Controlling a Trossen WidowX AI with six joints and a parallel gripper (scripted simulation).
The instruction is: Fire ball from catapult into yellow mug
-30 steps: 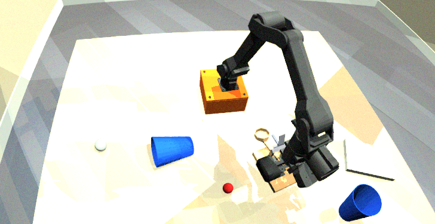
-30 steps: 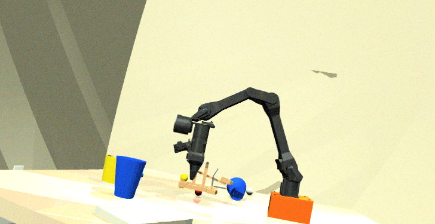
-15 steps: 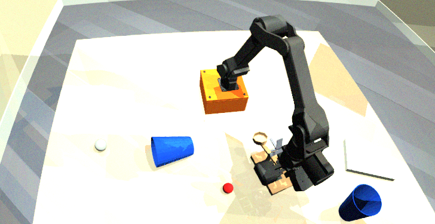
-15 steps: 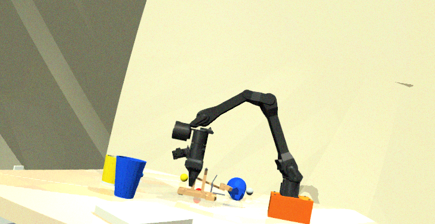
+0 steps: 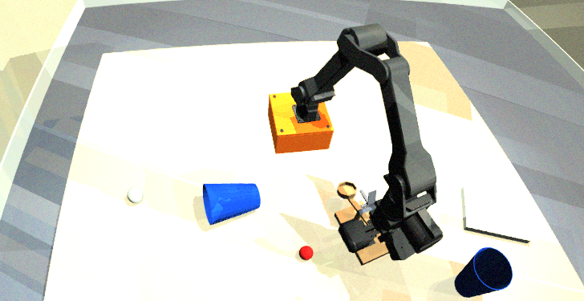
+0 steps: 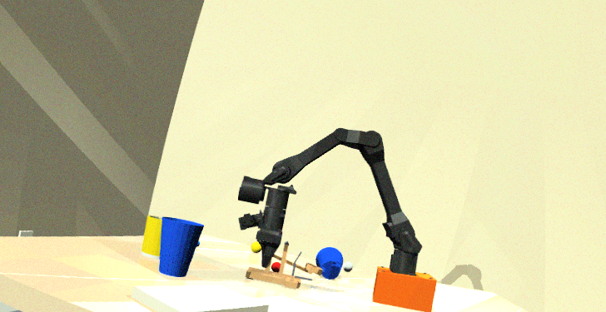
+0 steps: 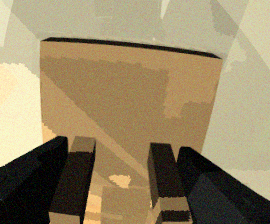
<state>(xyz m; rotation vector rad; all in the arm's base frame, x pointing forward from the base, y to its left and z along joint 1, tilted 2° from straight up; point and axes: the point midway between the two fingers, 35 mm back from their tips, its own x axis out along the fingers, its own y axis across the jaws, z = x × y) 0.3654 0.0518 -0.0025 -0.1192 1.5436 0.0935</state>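
The red ball is 1 cm behind my gripper tip, 15 cm to the right of it and 2 cm below it. Also, from my gripper tip: flat white slab (3 cm ahead, 39 cm to the left, 2 cm below); then yellow mug (28 cm ahead, 5 cm to the left); then wooden catapult (7 cm behind, 2 cm above).
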